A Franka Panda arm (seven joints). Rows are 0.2 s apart.
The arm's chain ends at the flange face. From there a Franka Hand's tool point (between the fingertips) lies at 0.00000 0.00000 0.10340 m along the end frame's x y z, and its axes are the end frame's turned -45 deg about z.
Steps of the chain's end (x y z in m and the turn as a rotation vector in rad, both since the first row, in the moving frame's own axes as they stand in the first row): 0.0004 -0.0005 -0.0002 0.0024 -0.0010 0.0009; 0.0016 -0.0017 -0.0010 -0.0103 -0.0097 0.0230; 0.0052 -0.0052 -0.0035 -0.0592 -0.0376 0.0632; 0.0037 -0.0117 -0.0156 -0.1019 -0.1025 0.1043; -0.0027 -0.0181 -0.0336 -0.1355 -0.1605 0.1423; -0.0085 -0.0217 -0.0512 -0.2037 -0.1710 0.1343
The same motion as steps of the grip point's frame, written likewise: 0.0007 -0.0003 -0.0002 0.0024 0.0010 0.0009; 0.0009 0.0000 -0.0010 -0.0004 -0.0141 0.0230; 0.0002 0.0014 -0.0038 -0.0153 -0.0684 0.0632; -0.0040 -0.0065 -0.0167 0.0004 -0.1445 0.1043; -0.0104 -0.0180 -0.0359 0.0177 -0.2093 0.1423; -0.0178 -0.0208 -0.0548 -0.0231 -0.2650 0.1343
